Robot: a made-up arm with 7 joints.
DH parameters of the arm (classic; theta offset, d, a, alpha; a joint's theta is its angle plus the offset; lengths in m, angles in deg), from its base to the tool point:
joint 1: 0 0.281 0 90
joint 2: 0 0.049 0 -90
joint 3: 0 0.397 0.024 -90
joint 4: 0 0.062 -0.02 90
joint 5: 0 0.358 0 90
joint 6: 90 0.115 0.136 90
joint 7: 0 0.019 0 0
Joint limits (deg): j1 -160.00..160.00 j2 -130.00..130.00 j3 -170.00..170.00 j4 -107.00..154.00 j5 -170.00..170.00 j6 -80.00..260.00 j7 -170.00..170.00
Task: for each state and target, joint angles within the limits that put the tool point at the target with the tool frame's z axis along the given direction. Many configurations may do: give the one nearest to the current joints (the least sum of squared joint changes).
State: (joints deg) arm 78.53 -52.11 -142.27 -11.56 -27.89 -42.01 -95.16
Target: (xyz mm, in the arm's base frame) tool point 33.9 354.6 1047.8 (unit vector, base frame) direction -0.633 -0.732 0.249
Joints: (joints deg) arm 69.51 -11.53 -155.68 -22.61 -45.32 -12.59 -95.16
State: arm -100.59 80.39 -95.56 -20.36 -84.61 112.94 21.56
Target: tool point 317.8 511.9 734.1 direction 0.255 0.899 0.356
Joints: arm -93.97 50.57 -70.92 -23.97 -61.77 75.12 21.56
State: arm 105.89 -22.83 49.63 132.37 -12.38 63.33 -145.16
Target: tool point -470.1 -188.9 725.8 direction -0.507 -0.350 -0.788
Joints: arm 142.91 -15.75 76.55 94.64 -21.28 45.79 -145.16
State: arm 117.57 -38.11 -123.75 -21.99 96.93 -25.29 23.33
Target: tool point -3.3 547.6 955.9 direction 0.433 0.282 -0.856
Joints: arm 102.57 -26.27 -124.40 -18.55 100.24 -42.97 23.33
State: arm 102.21 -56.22 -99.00 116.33 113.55 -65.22 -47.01
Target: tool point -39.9 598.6 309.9 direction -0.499 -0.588 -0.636
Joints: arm 151.59 -76.53 -110.39 88.99 93.76 -69.36 -47.01
